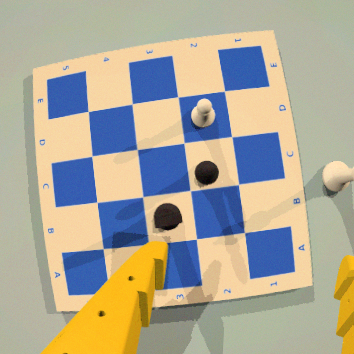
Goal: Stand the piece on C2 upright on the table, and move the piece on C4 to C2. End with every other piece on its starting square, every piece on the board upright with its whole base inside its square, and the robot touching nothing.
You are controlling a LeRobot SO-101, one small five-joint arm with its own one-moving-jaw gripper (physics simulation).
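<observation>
A black piece stands on C2, seen from above; its base looks inside the square. C4 carries no piece. A white piece appears upright on the table off the board's right edge, its top cut off by the frame. A white pawn stands upright on D2. Another black piece stands on B3, with a straight-edged lower side. My gripper is open and empty, its jaws wide apart over the board's near side. The left jaw's tip shows just below the B3 piece, apparently above the board.
The blue and cream board lies slightly turned on the grey-green table. The right jaw shows beyond the board's right edge, below the off-board white piece. Long shadows of the pieces and the arm cross the board.
</observation>
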